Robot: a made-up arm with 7 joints. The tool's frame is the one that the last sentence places. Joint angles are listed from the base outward.
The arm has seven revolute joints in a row. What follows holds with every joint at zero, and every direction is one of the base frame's.
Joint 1 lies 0.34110 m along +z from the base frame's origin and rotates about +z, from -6.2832 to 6.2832 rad.
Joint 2 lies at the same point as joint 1 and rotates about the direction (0, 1, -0.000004), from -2.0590 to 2.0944 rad.
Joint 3 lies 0.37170 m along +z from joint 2 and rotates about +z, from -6.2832 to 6.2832 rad.
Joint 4 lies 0.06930 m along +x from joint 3 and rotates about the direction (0, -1, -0.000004), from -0.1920 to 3.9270 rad.
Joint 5 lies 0.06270 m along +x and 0.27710 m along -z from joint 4 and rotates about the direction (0, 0.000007, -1), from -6.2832 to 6.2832 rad.
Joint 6 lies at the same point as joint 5 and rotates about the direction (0, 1, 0.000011), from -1.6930 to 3.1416 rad.
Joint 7 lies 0.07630 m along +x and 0.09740 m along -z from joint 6 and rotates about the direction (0, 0.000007, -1), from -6.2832 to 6.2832 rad.
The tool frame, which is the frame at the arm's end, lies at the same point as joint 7; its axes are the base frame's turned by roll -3.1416, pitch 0.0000 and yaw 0.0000 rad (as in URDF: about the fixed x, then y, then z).
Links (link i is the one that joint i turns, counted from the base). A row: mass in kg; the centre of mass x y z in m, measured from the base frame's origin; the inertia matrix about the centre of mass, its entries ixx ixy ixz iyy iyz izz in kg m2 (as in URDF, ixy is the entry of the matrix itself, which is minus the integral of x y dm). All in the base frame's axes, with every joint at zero. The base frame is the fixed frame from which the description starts. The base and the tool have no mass.
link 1: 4.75; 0.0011 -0.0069 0.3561; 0.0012 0 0 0.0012 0 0.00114
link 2: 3.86; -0.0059 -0.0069 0.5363; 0.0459 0 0 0.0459 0 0.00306
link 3: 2.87; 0.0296 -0.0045 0.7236; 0.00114 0 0 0.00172 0 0.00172
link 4: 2.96; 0.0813 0.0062 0.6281; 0.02 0 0.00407 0.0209 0 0.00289
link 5: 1.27; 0.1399 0.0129 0.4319; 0.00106 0 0 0.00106 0 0.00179
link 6: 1.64; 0.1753 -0.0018 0.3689; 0.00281 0 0.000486 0.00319 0 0.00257
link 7: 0.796; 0.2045 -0.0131 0.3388; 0.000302 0 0 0.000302 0 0.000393
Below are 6 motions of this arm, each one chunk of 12 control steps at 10 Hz.
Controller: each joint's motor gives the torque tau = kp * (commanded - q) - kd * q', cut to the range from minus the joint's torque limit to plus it. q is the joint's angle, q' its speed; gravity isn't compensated. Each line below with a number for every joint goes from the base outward.
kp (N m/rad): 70 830 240 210 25 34 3.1
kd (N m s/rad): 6.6 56 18 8.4 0.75 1.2 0.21
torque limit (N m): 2.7 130 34 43 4.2 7.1 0.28
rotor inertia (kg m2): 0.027 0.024 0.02 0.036 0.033 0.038 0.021
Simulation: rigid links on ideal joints. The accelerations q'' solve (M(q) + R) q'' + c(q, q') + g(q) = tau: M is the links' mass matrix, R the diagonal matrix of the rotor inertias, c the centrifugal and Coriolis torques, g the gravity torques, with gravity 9.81 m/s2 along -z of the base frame. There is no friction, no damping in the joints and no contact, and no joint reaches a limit. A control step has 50 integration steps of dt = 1/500 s. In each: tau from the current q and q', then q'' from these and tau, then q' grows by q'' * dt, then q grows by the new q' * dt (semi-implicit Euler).
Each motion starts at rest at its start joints. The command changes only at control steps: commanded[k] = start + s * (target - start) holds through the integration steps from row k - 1 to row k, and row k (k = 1, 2, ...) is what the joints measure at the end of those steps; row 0 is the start. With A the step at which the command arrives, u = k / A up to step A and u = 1 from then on. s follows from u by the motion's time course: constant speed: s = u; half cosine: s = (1 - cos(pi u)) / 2; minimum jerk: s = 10 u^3 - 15 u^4 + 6 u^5; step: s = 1 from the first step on.
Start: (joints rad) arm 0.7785 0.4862 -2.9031 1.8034 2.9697 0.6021 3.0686
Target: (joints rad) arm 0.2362 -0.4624 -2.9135 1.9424 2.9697 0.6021 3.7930
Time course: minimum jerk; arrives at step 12
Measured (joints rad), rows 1 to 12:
1: 0.7799 0.4911 -2.8968 1.7643 2.9778 0.5591 3.0706
2: 0.7718 0.4658 -2.8918 1.7580 2.9820 0.5436 3.0926
3: 0.7473 0.4095 -2.8916 1.7745 2.9779 0.5645 3.1348
4: 0.7080 0.3153 -2.8913 1.7909 2.9771 0.5726 3.1999
5: 0.6549 0.1840 -2.8917 1.8008 2.9785 0.5668 3.2965
6: 0.5904 0.0295 -2.8952 1.8092 2.9798 0.5562 3.4196
7: 0.5177 -0.1291 -2.9015 1.8196 2.9803 0.5465 3.5489
8: 0.4386 -0.2737 -2.9086 1.8311 2.9804 0.5387 3.6630
9: 0.3556 -0.3896 -2.9158 1.8417 2.9801 0.5320 3.7490
10: 0.2779 -0.4677 -2.9236 1.8504 2.9787 0.5272 3.8019
11: 0.2129 -0.5064 -2.9281 1.8572 2.9778 0.5260 3.8234
12: 0.1604 -0.5151 -2.9285 1.8639 2.9777 0.5303 3.8230

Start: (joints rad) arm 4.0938 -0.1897 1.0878 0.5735 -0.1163 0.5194 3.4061
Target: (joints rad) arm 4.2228 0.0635 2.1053 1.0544 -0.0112 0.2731 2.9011
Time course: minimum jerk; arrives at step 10
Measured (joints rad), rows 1 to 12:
1: 4.0920 -0.1873 1.1015 0.5309 -0.1219 0.5493 3.4057
2: 4.0907 -0.1762 1.1413 0.5353 -0.1196 0.5744 3.3825
3: 4.0821 -0.1525 1.2274 0.5999 -0.1026 0.5214 3.3361
4: 4.0695 -0.1168 1.3632 0.6799 -0.0848 0.4749 3.2687
5: 4.0638 -0.0738 1.5335 0.7632 -0.0659 0.4391 3.1773
6: 4.0810 -0.0300 1.7133 0.8495 -0.0459 0.3962 3.0742
7: 4.1340 0.0077 1.8785 0.9244 -0.0300 0.3564 2.9817
8: 4.2133 0.0332 2.0066 0.9728 -0.0256 0.3324 2.9152
9: 4.3012 0.0465 2.0794 0.9909 -0.0246 0.3269 2.8795
10: 4.3897 0.0504 2.1042 0.9897 -0.0231 0.3323 2.8709
11: 4.4546 0.0507 2.1105 0.9857 -0.0241 0.3382 2.8753
12: 4.4848 0.0507 2.1121 0.9855 -0.0239 0.3377 2.8798

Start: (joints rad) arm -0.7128 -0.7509 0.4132 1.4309 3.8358 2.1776 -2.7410
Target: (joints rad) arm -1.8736 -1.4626 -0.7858 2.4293 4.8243 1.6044 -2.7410
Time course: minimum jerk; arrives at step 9
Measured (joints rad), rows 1 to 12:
1: -0.7224 -0.7738 0.4156 1.4013 3.8901 2.2018 -2.7527
2: -0.7785 -0.8148 0.3574 1.4655 3.9803 2.1528 -2.7746
3: -0.8906 -0.8968 0.2081 1.6061 4.1296 2.0597 -2.7790
4: -1.0209 -1.0211 -0.0141 1.8034 4.3347 1.9565 -2.7706
5: -1.1055 -1.1782 -0.2578 2.0449 4.4829 1.8482 -2.7584
6: -1.1492 -1.3413 -0.4997 2.2768 4.5783 1.7551 -2.7379
7: -1.1836 -1.4704 -0.6948 2.4308 4.6675 1.7134 -2.7194
8: -1.2272 -1.5354 -0.8034 2.4880 4.7298 1.6912 -2.7168
9: -1.2834 -1.5433 -0.8329 2.4810 4.7589 1.6707 -2.7267
10: -1.3479 -1.5312 -0.8303 2.4640 4.7855 1.6520 -2.7384
11: -1.4180 -1.5250 -0.8270 2.4598 4.7903 1.6487 -2.7445
12: -1.4955 -1.5265 -0.8285 2.4635 4.7801 1.6534 -2.7433

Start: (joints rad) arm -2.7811 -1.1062 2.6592 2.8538 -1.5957 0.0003 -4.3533
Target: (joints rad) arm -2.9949 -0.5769 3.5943 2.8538 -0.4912 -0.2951 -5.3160
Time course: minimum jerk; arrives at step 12
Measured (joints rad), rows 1 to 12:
1: -2.7782 -1.1416 2.6678 2.8173 -1.6069 -0.0210 -4.3519
2: -2.7789 -1.1666 2.6945 2.7677 -1.6308 -0.0508 -4.3403
3: -2.7939 -1.1428 2.7472 2.7682 -1.5458 -0.0637 -4.3550
4: -2.8166 -1.0814 2.8312 2.7874 -1.4009 -0.0775 -4.4312
5: -2.8424 -1.0046 2.9449 2.7973 -1.2419 -0.1088 -4.5759
6: -2.8702 -0.9223 3.0783 2.7995 -1.0712 -0.1452 -4.7602
7: -2.8993 -0.8376 3.2173 2.8041 -0.8934 -0.1832 -4.9388
8: -2.9287 -0.7568 3.3474 2.8137 -0.7287 -0.2258 -5.0872
9: -2.9570 -0.6897 3.4546 2.8238 -0.6021 -0.2665 -5.2019
10: -2.9817 -0.6440 3.5293 2.8292 -0.5262 -0.2939 -5.2805
11: -2.9985 -0.6220 3.5692 2.8287 -0.4976 -0.3036 -5.3195
12: -3.0052 -0.6179 3.5822 2.8234 -0.4990 -0.3000 -5.3239

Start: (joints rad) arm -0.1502 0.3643 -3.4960 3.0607 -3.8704 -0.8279 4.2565
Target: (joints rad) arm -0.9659 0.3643 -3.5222 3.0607 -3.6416 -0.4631 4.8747
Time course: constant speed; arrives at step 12
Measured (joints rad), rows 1 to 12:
1: -0.1787 0.3747 -3.5007 3.0729 -3.8622 -0.8661 4.2820
2: -0.2459 0.3847 -3.5054 3.0860 -3.8713 -0.8331 4.3336
3: -0.3236 0.3876 -3.5078 3.0891 -3.8507 -0.7896 4.3891
4: -0.3950 0.3861 -3.5092 3.0859 -3.8190 -0.7632 4.4432
5: -0.4609 0.3843 -3.5109 3.0830 -3.7971 -0.7334 4.4960
6: -0.5268 0.3839 -3.5131 3.0829 -3.7797 -0.7019 4.5468
7: -0.5947 0.3844 -3.5154 3.0838 -3.7617 -0.6704 4.5965
8: -0.6633 0.3847 -3.5176 3.0843 -3.7424 -0.6388 4.6466
9: -0.7316 0.3847 -3.5197 3.0842 -3.7224 -0.6074 4.6977
10: -0.7995 0.3846 -3.5218 3.0841 -3.7025 -0.5760 4.7495
11: -0.8673 0.3846 -3.5239 3.0841 -3.6828 -0.5445 4.8012
12: -0.9352 0.3846 -3.5260 3.0842 -3.6632 -0.5127 4.8528

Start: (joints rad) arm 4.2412 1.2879 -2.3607 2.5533 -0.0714 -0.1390 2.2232
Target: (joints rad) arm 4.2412 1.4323 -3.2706 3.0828 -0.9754 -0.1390 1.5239
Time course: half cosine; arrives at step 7
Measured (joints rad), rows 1 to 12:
1: 4.2276 1.3290 -2.3804 2.6010 -0.1407 -0.1578 2.2074
2: 4.2035 1.3777 -2.4720 2.7111 -0.3022 -0.2120 2.1623
3: 4.1905 1.4105 -2.6362 2.8246 -0.4629 -0.2140 2.0695
4: 4.1935 1.4377 -2.8346 2.9412 -0.6432 -0.1980 1.9055
5: 4.2142 1.4678 -3.0246 3.0544 -0.8003 -0.1918 1.6973
6: 4.2445 1.4946 -3.1687 3.1372 -0.8900 -0.1840 1.5273
7: 4.2710 1.5070 -3.2396 3.1646 -0.9109 -0.1746 1.4391
8: 4.2885 1.5049 -3.2587 3.1558 -0.9111 -0.1655 1.4342
9: 4.2976 1.4995 -3.2644 3.1469 -0.9218 -0.1598 1.4811
10: 4.2984 1.4981 -3.2659 3.1467 -0.9213 -0.1606 1.5129
11: 4.2905 1.4996 -3.2660 3.1501 -0.9157 -0.1630 1.5126
12: 4.2746 1.5007 -3.2658 3.1516 -0.9153 -0.1644 1.4999

